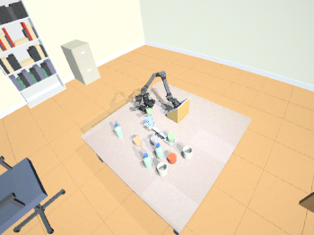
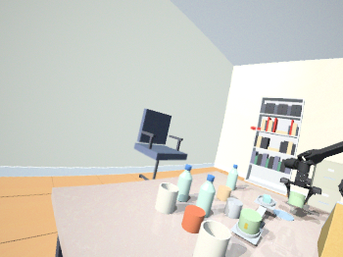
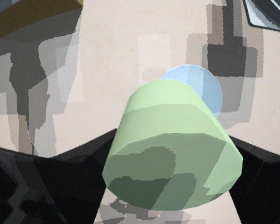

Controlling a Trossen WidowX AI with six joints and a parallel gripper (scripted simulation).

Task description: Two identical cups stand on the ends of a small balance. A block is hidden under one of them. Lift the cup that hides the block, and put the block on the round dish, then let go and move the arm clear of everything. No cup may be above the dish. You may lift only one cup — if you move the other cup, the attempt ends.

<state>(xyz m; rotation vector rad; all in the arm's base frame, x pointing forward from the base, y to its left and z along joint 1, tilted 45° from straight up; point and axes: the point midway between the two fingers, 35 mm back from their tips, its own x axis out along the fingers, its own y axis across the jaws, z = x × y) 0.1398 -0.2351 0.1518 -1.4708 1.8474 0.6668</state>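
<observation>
The block lies 14 cm ahead of my gripper tip and 12 cm to the left of it. The rest, counted from my gripper tip: tan cup 35 cm ahead, 13 cm to the left, 5 cm below; then light blue round dish 4 cm ahead, 9 cm below; then grey cup 27 cm ahead, 24 cm to the left, 5 cm below.
</observation>
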